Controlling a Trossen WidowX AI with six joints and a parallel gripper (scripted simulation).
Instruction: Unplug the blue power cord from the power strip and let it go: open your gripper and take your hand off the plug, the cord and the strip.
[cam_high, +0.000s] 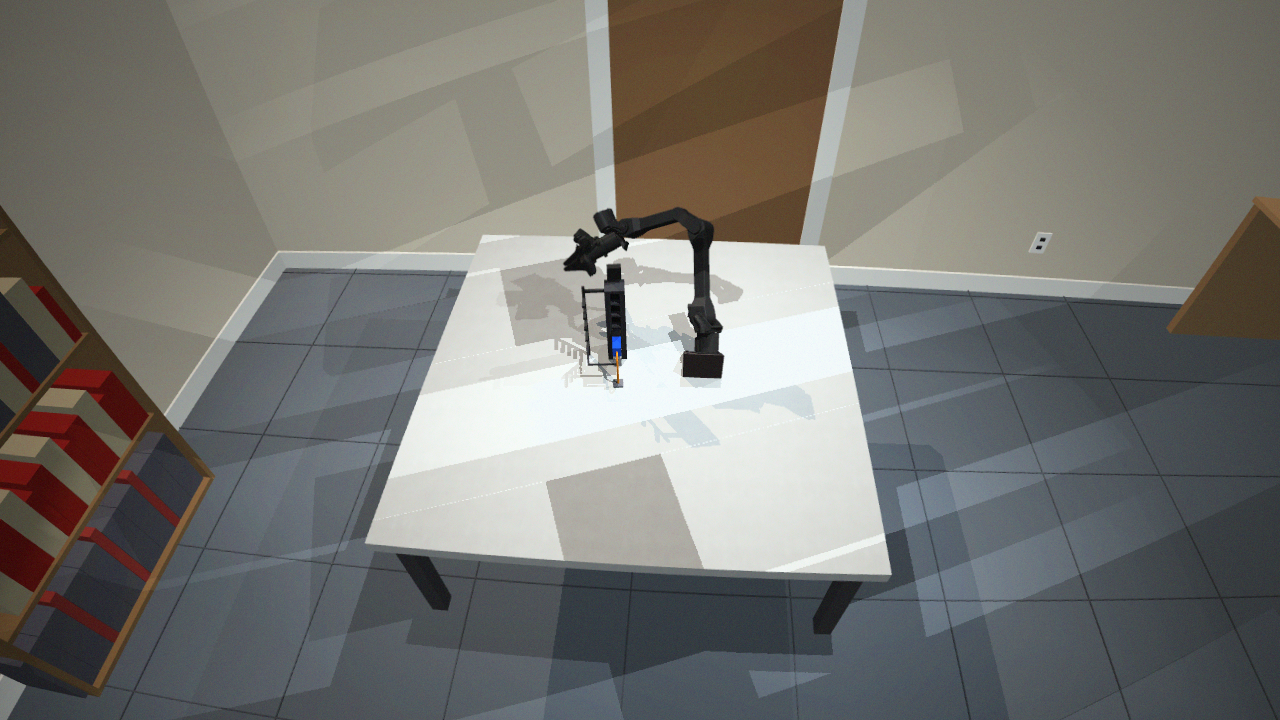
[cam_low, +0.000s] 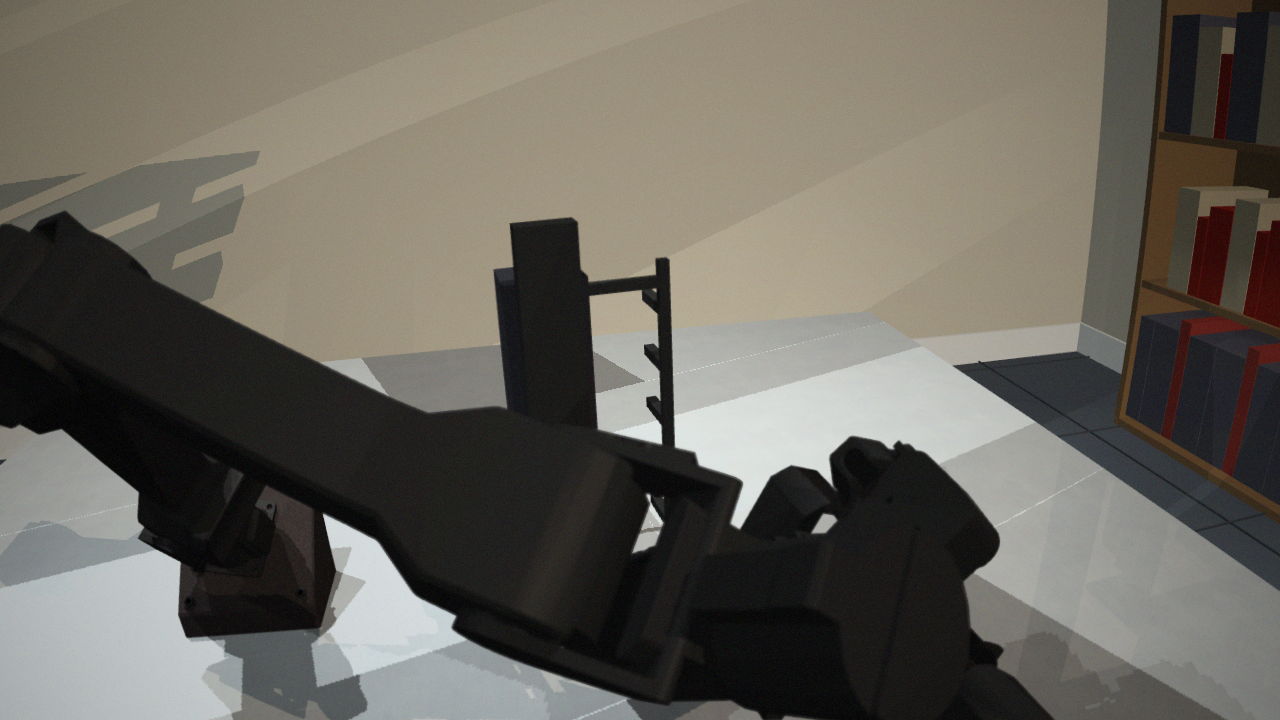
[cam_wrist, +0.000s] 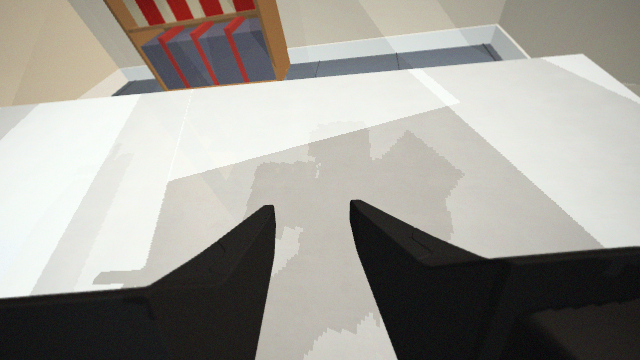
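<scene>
The blue plug is 28 cm to the left of my gripper tip, 24 cm behind it and 1 cm below it. Also, from my gripper tip: thin black ladder-like frame: 25 cm to the left, 14 cm behind, 1 cm above.
</scene>
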